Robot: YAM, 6 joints.
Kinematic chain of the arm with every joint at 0, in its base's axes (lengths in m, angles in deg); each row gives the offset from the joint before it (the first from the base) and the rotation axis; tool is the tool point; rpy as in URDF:
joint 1: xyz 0 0 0.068 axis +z
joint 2: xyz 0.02 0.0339 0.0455 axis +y
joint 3: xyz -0.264 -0.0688 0 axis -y
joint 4: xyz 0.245 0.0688 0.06 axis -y
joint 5: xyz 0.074 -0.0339 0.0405 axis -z
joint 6: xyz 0.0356 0 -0.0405 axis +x
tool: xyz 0 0 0 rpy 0 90 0
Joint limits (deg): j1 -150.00..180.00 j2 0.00..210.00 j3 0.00..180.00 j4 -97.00..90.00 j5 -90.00..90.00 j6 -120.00..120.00
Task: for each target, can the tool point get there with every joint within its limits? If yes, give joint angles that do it. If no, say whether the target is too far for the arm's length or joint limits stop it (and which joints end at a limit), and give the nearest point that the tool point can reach.
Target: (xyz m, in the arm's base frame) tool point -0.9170 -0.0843 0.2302
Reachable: no: too far | nearest point -0.6394 -0.0092 0.1941 | short by 0.290 m
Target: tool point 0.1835 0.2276 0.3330
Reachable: yes | joints 49.06 70.81 52.03 14.67 -17.18 28.21
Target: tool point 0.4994 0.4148 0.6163
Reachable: no: too far | nearest point 0.3915 0.3252 0.5042 | short by 0.180 m
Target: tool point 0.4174 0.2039 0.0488
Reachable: yes | joints 25.32 144.06 104.29 -48.09 -9.43 13.68
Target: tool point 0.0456 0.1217 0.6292
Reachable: yes | joints -95.13 52.37 112.91 68.85 -76.15 69.98
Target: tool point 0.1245 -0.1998 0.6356
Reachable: yes | joints 124.50 68.02 156.35 75.16 -17.20 -34.54
